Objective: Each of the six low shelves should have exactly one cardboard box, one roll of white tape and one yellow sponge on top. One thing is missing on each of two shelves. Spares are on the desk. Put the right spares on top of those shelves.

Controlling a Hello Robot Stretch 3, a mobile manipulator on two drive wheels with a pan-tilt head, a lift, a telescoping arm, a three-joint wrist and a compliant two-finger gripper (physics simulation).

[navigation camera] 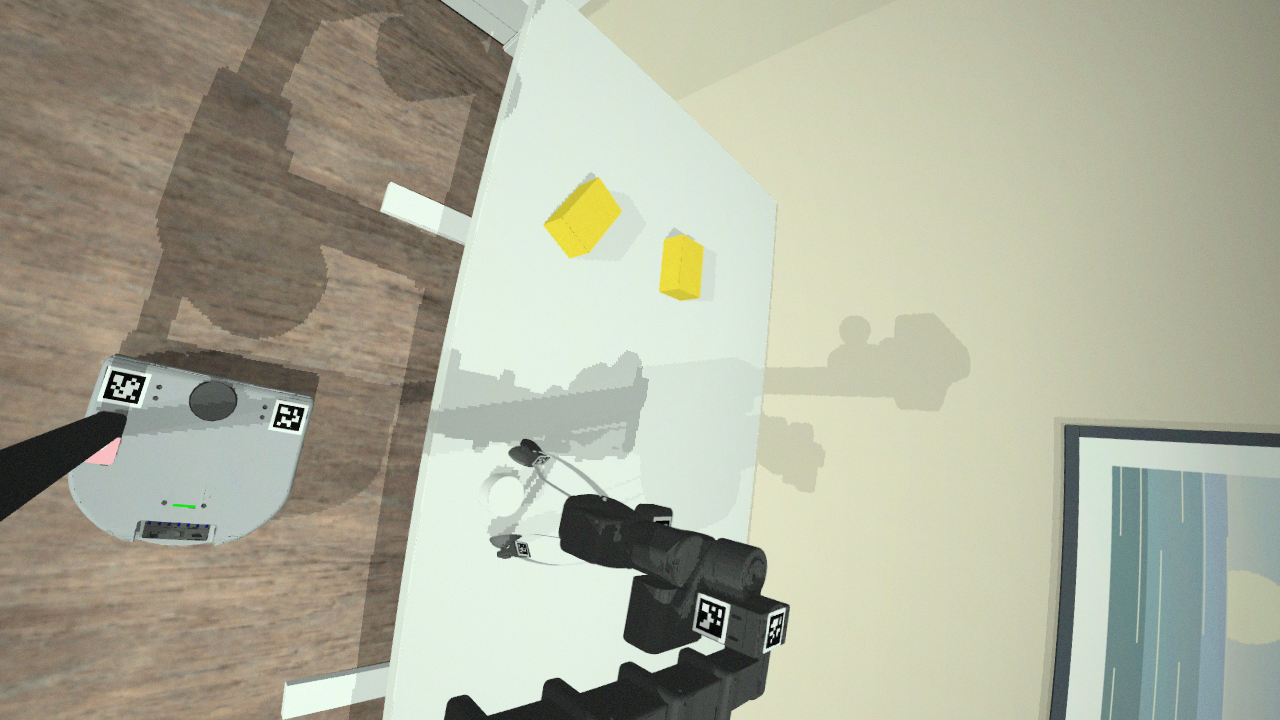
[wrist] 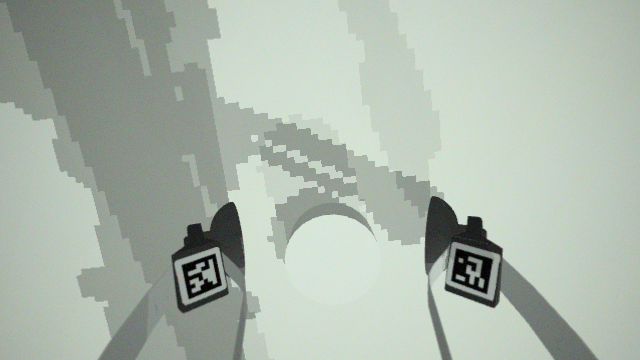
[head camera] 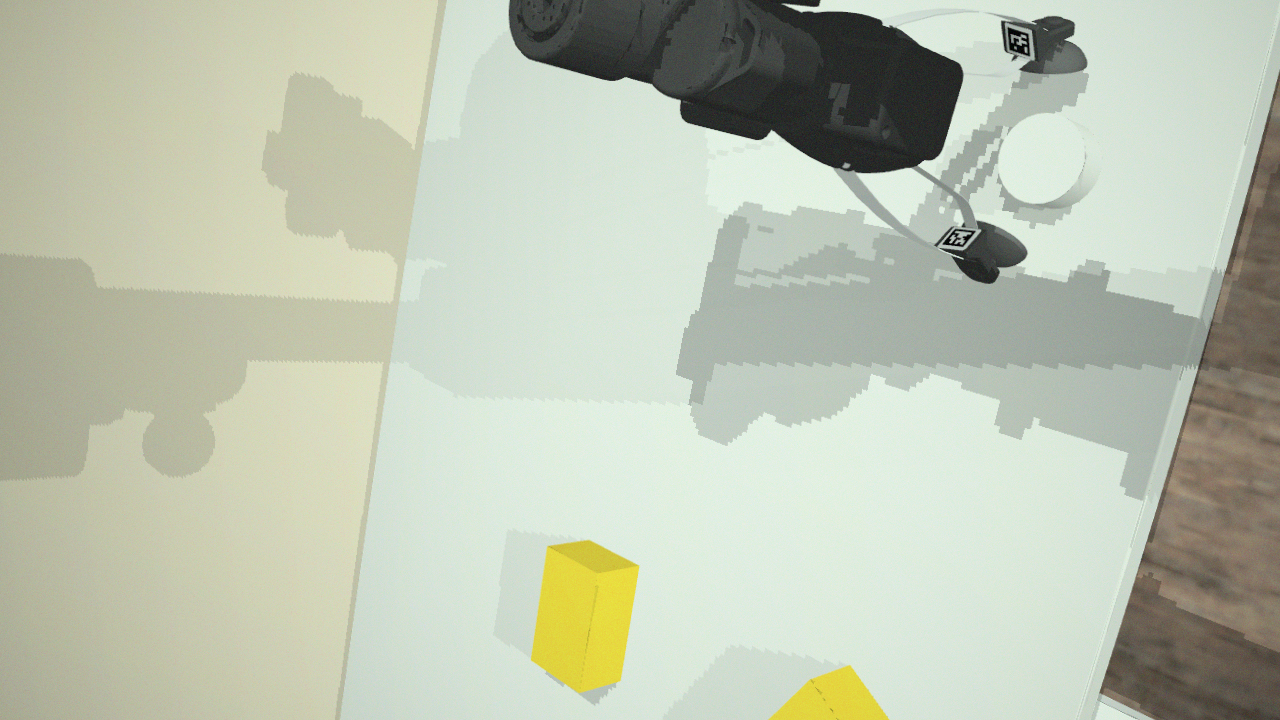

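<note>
A round white roll of tape [head camera: 1041, 159] [navigation camera: 506, 493] [wrist: 332, 262] lies flat on the white desk [head camera: 895, 555] [navigation camera: 554, 349] [wrist: 550, 125] near its floor-side edge. My gripper [head camera: 1022, 150] [navigation camera: 517, 498] [wrist: 332, 226] is open and points down over the desk, with one fingertip on each side of the tape as seen in the wrist view and a gap at both sides. The height of the fingertips above the desk is hard to tell. One yellow sponge [head camera: 586, 617] [navigation camera: 682, 266] stands nearer the wall; another yellow sponge [head camera: 832, 700] [navigation camera: 581, 217] sits nearer the desk's floor side. The low shelves cannot be made out.
A beige wall [head camera: 179, 582] [navigation camera: 895, 223] runs along the desk's far side, with a framed picture [navigation camera: 1066, 537] on it. My base [navigation camera: 232, 474] stands on the wooden floor [navigation camera: 223, 617] beside the desk. White desk legs [navigation camera: 425, 212] [navigation camera: 335, 691] show at the floor side.
</note>
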